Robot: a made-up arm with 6 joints. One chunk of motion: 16 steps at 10 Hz.
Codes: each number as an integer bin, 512 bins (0 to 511) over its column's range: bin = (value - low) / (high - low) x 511, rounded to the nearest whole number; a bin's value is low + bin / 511 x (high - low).
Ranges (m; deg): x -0.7..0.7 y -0.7..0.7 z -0.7..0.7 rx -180..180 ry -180..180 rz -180..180
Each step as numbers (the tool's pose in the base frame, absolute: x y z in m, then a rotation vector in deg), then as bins.
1 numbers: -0.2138 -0.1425 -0.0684 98.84 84.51 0.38
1 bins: 177 203 231 396 375 256
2 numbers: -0.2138 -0.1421 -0.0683 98.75 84.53 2.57
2 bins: 177 204 231 396 375 259
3 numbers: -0.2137 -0.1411 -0.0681 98.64 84.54 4.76
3 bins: 177 204 231 396 375 262
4 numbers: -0.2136 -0.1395 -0.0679 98.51 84.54 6.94
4 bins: 178 205 231 395 375 265
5 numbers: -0.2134 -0.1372 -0.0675 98.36 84.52 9.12
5 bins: 178 205 231 395 375 268
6 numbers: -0.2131 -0.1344 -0.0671 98.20 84.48 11.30
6 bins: 178 206 231 395 375 272
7 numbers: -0.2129 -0.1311 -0.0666 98.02 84.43 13.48
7 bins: 178 208 231 395 375 275
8 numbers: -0.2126 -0.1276 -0.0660 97.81 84.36 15.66
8 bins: 178 209 231 394 375 278
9 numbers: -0.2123 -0.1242 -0.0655 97.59 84.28 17.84
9 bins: 178 210 232 394 375 281
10 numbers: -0.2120 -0.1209 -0.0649 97.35 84.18 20.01
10 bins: 178 211 232 394 375 284
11 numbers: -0.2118 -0.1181 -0.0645 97.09 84.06 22.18
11 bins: 178 212 232 393 375 287
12 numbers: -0.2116 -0.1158 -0.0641 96.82 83.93 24.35
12 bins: 178 213 232 393 375 290
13 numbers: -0.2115 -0.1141 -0.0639 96.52 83.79 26.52
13 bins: 178 214 232 393 374 293
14 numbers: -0.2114 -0.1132 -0.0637 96.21 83.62 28.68
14 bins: 178 214 232 392 374 296
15 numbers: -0.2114 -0.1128 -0.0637 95.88 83.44 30.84
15 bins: 178 214 232 392 374 299
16 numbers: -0.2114 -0.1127 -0.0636 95.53 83.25 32.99
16 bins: 178 214 232 391 374 302
